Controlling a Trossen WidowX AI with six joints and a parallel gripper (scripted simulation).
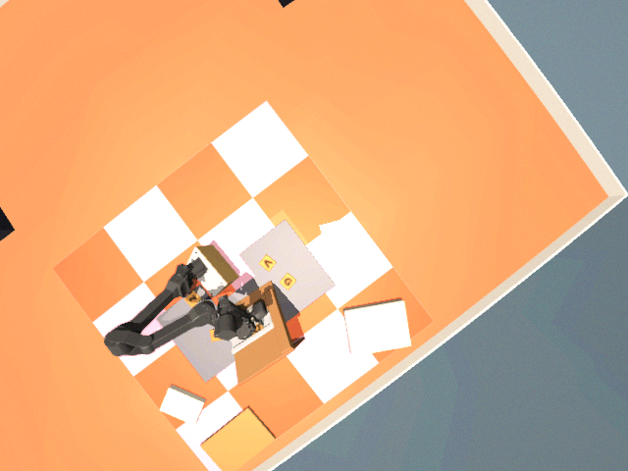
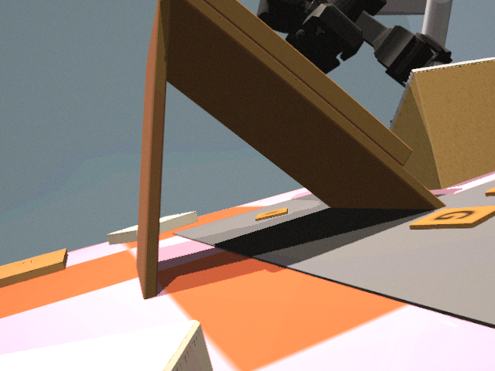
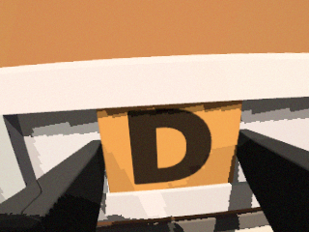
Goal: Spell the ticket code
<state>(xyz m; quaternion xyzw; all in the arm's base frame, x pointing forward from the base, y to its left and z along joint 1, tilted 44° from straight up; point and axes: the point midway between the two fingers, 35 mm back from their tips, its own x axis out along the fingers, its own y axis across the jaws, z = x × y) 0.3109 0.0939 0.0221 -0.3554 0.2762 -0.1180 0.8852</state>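
Now: gripper tip 6 cm past the white ticket, 4 cm to the left of it and 7 cm above it. Round my gripper tip: orange d tile: right at my gripper tip; g tile: 7 cm behind, 18 cm to the left, 15 cm below; grey mat: 14 cm behind, 4 cm to the right, 16 cm below.
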